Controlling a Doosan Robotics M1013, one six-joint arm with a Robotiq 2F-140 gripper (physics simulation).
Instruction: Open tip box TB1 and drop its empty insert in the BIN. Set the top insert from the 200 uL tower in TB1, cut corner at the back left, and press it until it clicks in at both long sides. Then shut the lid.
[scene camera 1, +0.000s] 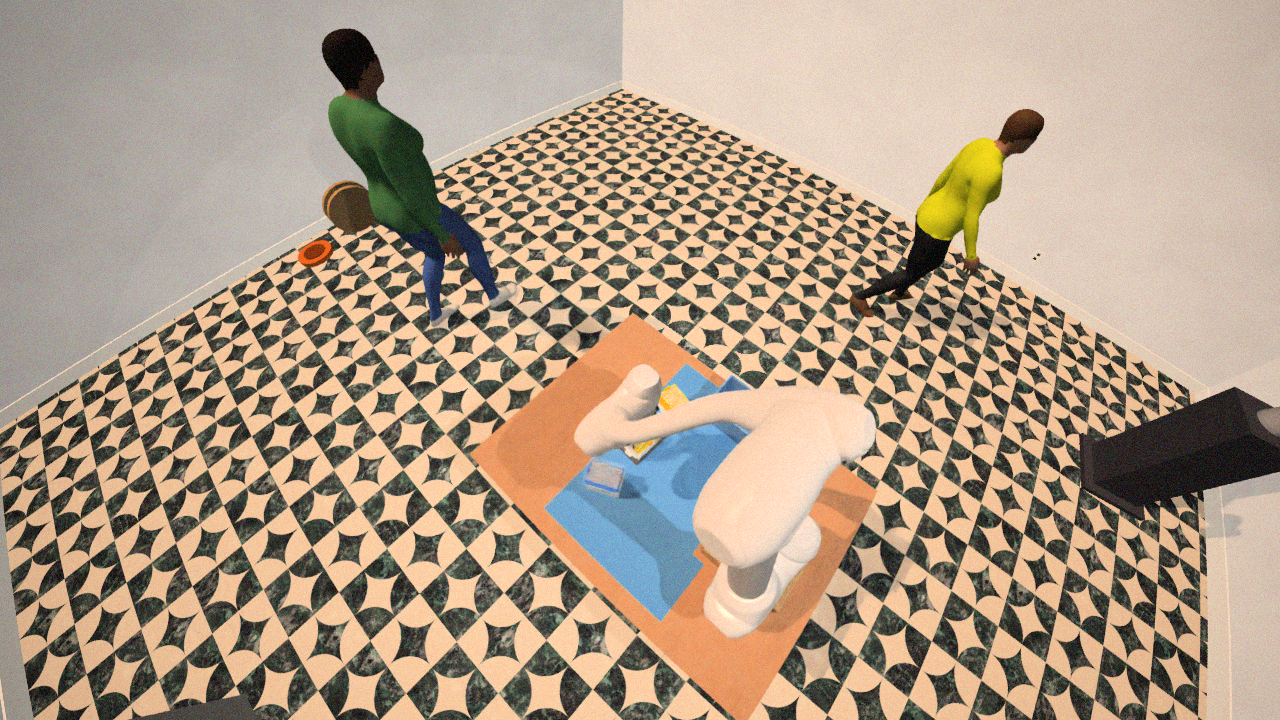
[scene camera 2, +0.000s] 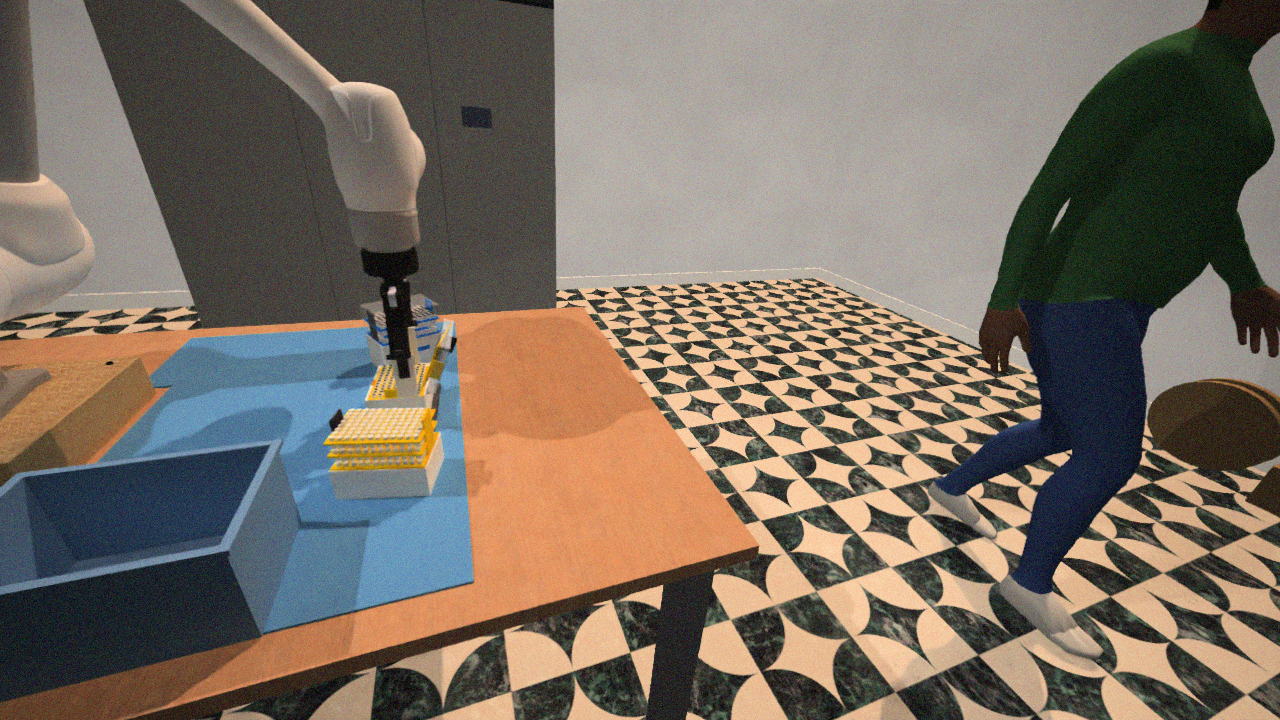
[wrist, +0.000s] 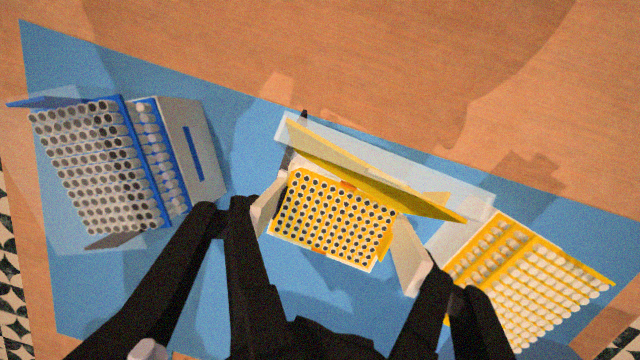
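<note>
Tip box TB1 (wrist: 370, 268) (scene camera 2: 398, 402) stands on the blue mat with its lid (wrist: 425, 177) (scene camera 2: 442, 349) tilted open at the rear. Its yellow insert (wrist: 335, 217) shows empty dark holes and lies level in the box, orange latches at both long sides. My gripper (wrist: 337, 209) (scene camera 2: 403, 368) is shut on this insert, with a pale pad at each short end. The 200 uL tower (wrist: 550, 287) (scene camera 2: 383, 438) (scene camera 1: 673, 396) is a stack of yellow inserts with white tips, right of TB1 in the wrist view. The blue BIN (scene camera 2: 257, 528) stands at the near left in scene camera 2.
A tower with blue inserts (wrist: 115, 165) (scene camera 2: 416, 320) (scene camera 1: 605, 479) stands on TB1's other side. A brown block (scene camera 2: 98, 407) lies near the arm's base. A person in green (scene camera 1: 384, 161) (scene camera 2: 1136, 179) and one in yellow (scene camera 1: 962, 192) are on the floor beyond the table (scene camera 1: 528, 443).
</note>
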